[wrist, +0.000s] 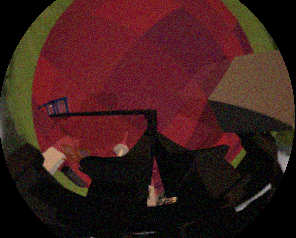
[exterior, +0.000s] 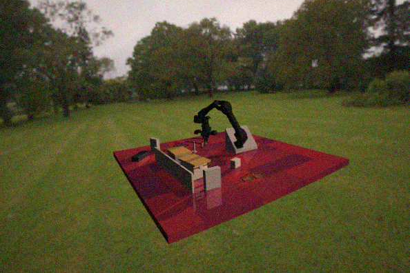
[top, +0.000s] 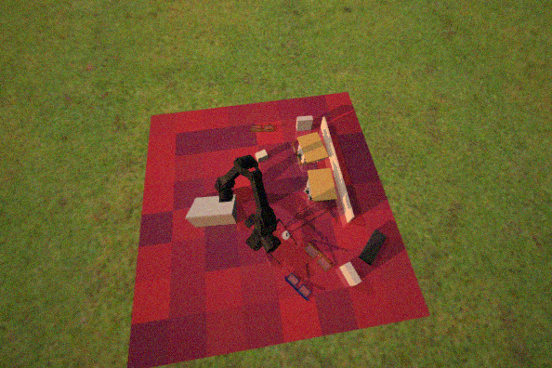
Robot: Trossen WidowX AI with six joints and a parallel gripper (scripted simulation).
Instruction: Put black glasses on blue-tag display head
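Now: gripper tip 110 mm short of the small peg and 30 mm above it. From my gripper tip the other things lie so: black case (530 mm ahead, 100 mm to the right, 40 mm below); then display head (300 mm ahead, 210 mm to the left); then small cube (450 mm to the left, 30 mm below, 30 mm ahead).
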